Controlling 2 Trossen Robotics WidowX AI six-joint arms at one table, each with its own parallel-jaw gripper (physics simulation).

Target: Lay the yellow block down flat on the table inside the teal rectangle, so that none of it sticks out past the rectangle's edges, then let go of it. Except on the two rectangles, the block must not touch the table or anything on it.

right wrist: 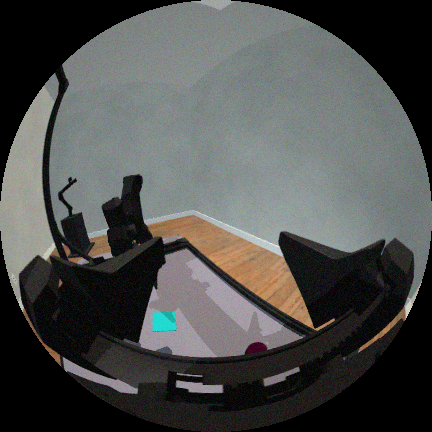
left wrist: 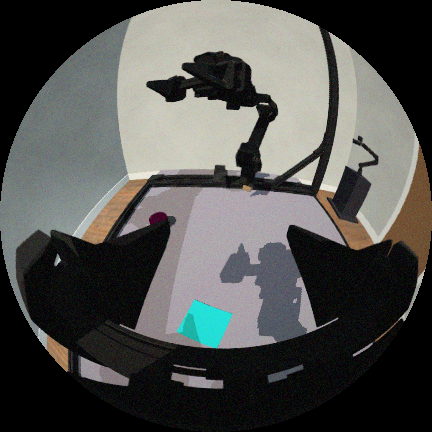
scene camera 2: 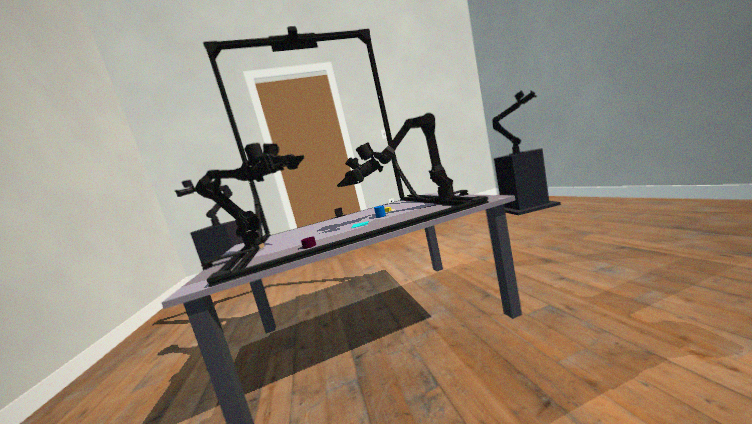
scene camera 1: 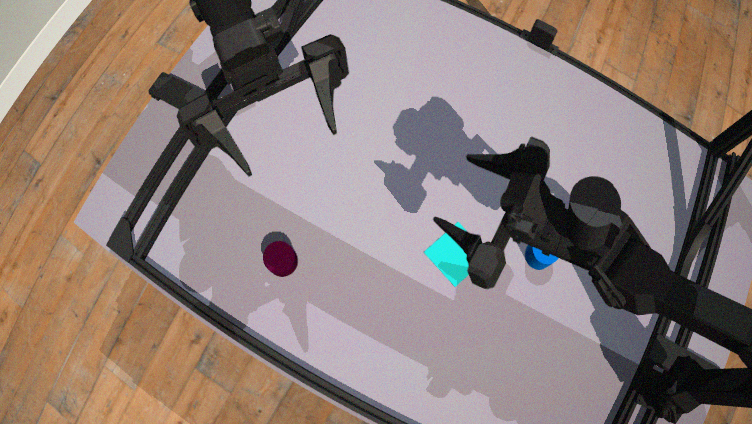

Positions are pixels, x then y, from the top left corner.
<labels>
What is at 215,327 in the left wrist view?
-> A teal rectangle.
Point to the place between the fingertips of the right gripper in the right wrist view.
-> At 222,240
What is the left gripper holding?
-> Nothing.
</labels>
